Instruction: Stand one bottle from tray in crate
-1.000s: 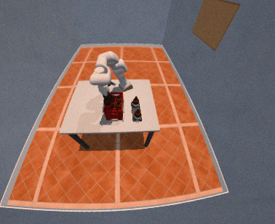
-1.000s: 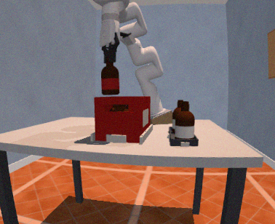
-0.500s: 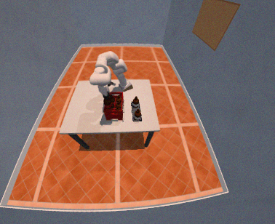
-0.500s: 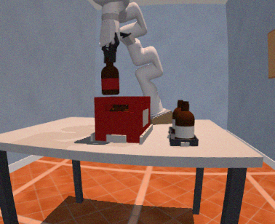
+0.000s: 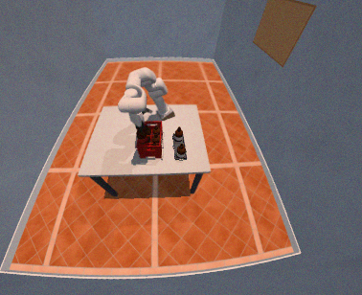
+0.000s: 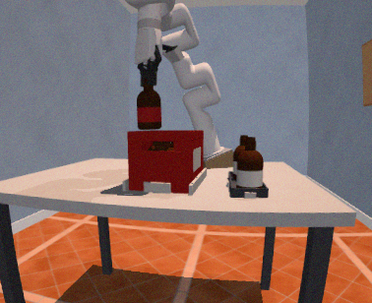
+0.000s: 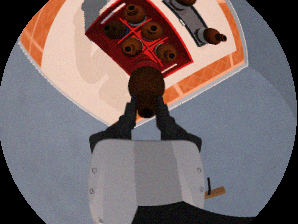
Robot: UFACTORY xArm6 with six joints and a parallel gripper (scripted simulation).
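The brown bottle lies 70 mm below my hand. The rest, counted from my hand: red crate (80 mm behind, 60 mm to the left, 250 mm below); then tray (300 mm to the left, 320 mm below).
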